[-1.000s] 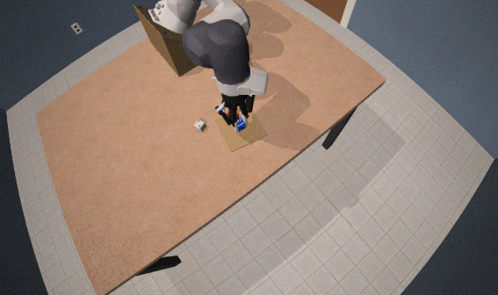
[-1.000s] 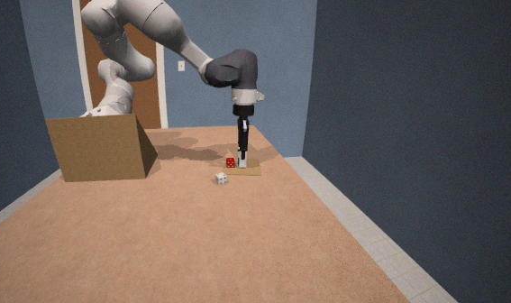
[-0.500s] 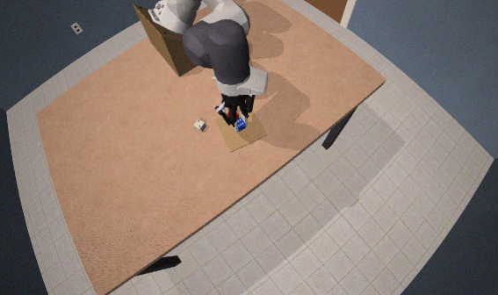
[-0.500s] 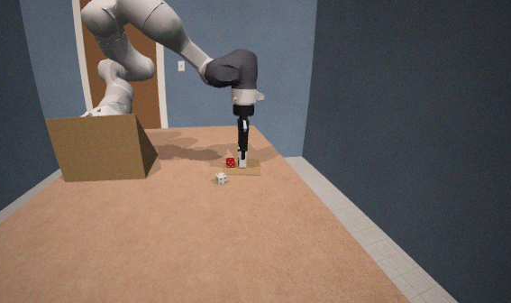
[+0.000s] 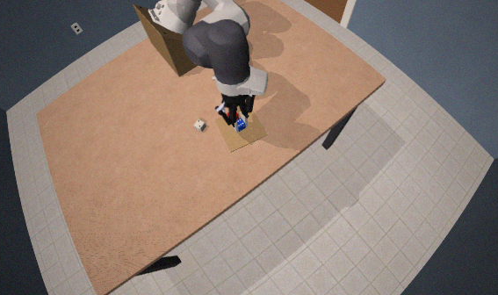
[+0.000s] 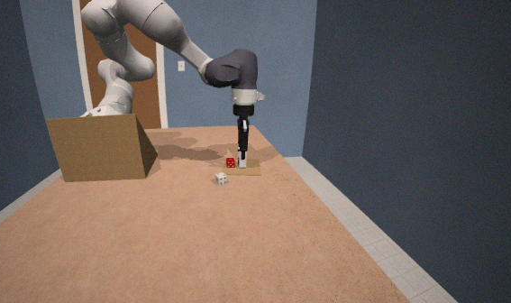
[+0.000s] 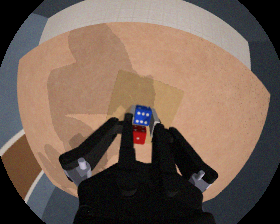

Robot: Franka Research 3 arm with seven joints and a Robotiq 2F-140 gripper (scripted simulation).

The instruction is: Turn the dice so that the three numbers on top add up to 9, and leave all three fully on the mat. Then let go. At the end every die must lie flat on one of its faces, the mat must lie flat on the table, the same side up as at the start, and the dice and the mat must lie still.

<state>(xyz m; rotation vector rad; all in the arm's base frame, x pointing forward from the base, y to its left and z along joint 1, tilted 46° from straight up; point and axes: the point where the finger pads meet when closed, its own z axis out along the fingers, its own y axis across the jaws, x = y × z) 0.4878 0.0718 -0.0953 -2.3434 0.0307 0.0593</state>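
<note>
The blue die lies 2 cm below my hand. Round my hand: white die: 9 cm behind, 11 cm to the right, 3 cm below; then tan mat: 4 cm below; then red die: 5 cm behind, 2 cm below.
</note>
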